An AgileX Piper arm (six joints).
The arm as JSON. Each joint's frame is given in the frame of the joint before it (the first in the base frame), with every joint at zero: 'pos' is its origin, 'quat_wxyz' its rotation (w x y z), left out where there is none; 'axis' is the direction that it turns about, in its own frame. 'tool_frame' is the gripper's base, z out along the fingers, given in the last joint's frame.
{
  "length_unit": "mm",
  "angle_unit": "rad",
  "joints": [
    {
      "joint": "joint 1",
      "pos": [
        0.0,
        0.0,
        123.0
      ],
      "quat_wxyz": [
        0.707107,
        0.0,
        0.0,
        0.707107
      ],
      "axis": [
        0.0,
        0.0,
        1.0
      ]
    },
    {
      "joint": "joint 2",
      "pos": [
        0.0,
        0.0,
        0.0
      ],
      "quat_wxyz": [
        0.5,
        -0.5,
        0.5,
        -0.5
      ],
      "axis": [
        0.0,
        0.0,
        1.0
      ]
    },
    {
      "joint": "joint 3",
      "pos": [
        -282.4,
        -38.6,
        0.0
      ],
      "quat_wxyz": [
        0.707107,
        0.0,
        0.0,
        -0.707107
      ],
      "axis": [
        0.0,
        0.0,
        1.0
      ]
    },
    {
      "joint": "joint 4",
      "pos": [
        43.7,
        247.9,
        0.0
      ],
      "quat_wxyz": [
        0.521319,
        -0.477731,
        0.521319,
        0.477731
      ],
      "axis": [
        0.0,
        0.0,
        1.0
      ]
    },
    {
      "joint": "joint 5",
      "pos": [
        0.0,
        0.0,
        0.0
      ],
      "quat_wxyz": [
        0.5,
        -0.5,
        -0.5,
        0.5
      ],
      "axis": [
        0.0,
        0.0,
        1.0
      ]
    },
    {
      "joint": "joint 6",
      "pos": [
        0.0,
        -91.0,
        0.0
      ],
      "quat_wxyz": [
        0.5,
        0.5,
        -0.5,
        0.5
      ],
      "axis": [
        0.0,
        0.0,
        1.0
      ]
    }
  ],
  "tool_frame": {
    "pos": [
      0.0,
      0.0,
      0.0
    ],
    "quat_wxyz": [
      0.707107,
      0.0,
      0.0,
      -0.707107
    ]
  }
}
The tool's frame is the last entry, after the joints.
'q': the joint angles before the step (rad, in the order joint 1, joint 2, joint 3, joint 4, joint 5, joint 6). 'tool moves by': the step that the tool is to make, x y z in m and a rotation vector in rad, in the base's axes. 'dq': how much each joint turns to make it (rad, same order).
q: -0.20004 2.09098 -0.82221 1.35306 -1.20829 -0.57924
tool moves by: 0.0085 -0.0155 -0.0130 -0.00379 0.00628 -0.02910
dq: -0.04144 0.06987 -0.06488 -0.01323 0.00002 -0.00032
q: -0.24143 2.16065 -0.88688 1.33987 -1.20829 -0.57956
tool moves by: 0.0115 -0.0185 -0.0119 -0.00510 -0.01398 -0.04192
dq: -0.04335 0.07360 -0.09105 -0.00079 -0.00002 -0.00289
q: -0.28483 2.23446 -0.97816 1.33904 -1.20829 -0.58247
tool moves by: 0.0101 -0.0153 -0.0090 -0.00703 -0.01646 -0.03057
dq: -0.03216 0.05906 -0.08150 -0.00039 0.00005 -0.00508
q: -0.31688 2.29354 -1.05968 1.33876 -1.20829 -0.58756
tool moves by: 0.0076 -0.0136 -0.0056 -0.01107 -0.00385 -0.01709
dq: -0.02797 0.04320 -0.06625 -0.00759 0.00003 -0.01739
